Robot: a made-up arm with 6 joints. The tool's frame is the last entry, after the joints.
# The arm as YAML. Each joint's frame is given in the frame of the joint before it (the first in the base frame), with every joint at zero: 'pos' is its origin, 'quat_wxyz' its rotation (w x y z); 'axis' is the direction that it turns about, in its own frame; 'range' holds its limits. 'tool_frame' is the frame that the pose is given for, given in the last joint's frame.
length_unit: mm
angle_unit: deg
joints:
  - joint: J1
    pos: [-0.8, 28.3, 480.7]
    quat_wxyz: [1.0, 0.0, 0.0, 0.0]
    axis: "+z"
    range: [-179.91, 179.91]
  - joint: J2
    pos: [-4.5, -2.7, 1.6]
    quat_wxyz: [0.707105, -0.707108, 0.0, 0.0]
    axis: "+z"
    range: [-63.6, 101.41]
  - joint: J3
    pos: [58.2, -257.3, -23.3]
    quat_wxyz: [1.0, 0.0, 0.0, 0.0]
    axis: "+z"
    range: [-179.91, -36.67]
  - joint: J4
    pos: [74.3, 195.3, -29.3]
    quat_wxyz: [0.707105, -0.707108, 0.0, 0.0]
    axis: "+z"
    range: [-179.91, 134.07]
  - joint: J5
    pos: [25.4, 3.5, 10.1]
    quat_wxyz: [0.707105, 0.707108, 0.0, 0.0]
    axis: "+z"
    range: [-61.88, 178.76]
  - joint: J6
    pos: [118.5, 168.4, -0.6]
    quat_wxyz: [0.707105, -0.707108, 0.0, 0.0]
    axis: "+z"
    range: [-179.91, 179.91]
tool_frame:
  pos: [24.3, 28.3, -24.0]
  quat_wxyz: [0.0, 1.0, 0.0, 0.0]
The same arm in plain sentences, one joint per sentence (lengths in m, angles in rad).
The arm has six revolute joints in a row. What follows holds with every joint at zero, and every direction is one of the base frame's.
Joint 1 sits 0.0008 m along -x and 0.0283 m along +y and 0.4807 m along +z from the base frame's origin and rotates about +z, from -3.1400 to 3.1400 rad.
Joint 2 sits 0.0045 m along -x and 0.0027 m along -y and 0.0016 m along +z from joint 1 and rotates about +y, from -1.1100 to 1.7699 rad.
Joint 3 sits 0.0582 m along +x and 0.0233 m along -y and 0.2573 m along +z from joint 2 and rotates about +y, from -3.1400 to -0.6400 rad.
Joint 4 sits 0.0743 m along +x and 0.0293 m along -y and 0.1953 m along -z from joint 3 and rotates about -z, from -3.1400 to 2.3400 rad.
Joint 5 sits 0.0254 m along +x and 0.0035 m along -y and 0.0101 m along -z from joint 4 and rotates about +y, from -1.0800 to 3.1200 rad.
Joint 6 sits 0.1185 m along +x and 0.0006 m along -y and 0.1684 m along -z from joint 5 and rotates about -z, from -3.1400 to 3.1400 rad.
The tool frame, which is the frame that the pose is given for, sits 0.0243 m along +x and 0.0283 m along -y and 0.0240 m along +z from joint 6; its axes are the base frame's turned by roll 0.0000, pitch 0.0000 and yaw 0.0000 rad (as in URDF: about the fixed x, then y, then z).

